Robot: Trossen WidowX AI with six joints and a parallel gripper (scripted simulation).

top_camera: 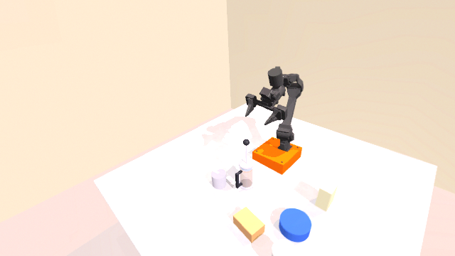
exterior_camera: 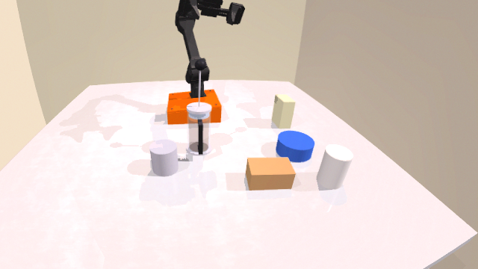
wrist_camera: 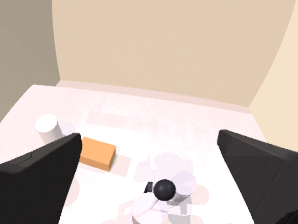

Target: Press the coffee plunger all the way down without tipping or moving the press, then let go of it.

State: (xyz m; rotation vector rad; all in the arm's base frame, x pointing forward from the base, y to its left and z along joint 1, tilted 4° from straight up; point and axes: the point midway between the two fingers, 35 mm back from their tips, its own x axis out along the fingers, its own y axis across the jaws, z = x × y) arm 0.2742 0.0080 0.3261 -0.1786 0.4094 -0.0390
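Right now my gripper tip is 250 mm above the coffee press, 40 mm to the left of it and 20 mm short of it. From my gripper tip the other things lie so: white cylinder: 330 mm below, 280 mm to the left, 250 mm ahead; then blue disc: 350 mm below, 250 mm to the left, 90 mm ahead; then cream block: 320 mm below, 310 mm to the left, 100 mm behind.
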